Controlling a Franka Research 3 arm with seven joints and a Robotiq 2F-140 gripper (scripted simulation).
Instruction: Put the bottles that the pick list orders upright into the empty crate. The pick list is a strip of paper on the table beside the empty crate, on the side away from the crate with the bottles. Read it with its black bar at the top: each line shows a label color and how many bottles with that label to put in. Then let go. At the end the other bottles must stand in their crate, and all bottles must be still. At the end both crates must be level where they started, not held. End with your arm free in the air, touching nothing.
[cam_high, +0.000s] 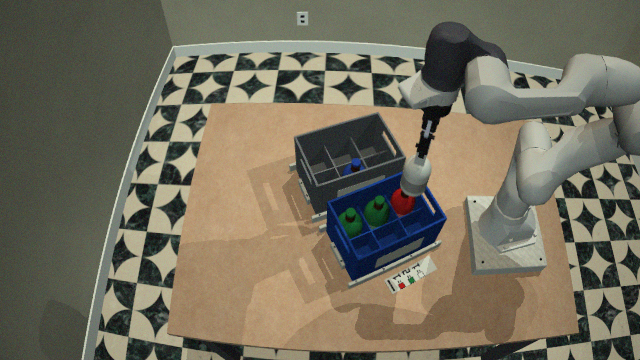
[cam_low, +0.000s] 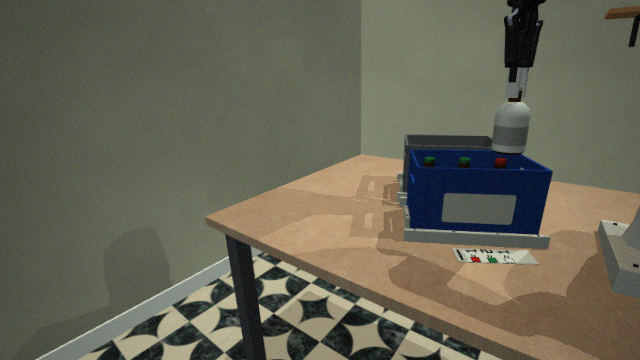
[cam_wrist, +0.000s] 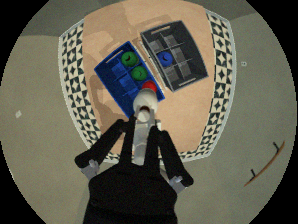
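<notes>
Now: the white bottle 8 cm below my hand. From my hand the other things lie so: blue crate: 7 cm ahead, 7 cm to the left, 26 cm below; red bottle: 1 cm ahead, 1 cm to the right, 26 cm below; blue bottle: 15 cm ahead, 9 cm to the right, 26 cm below.
</notes>
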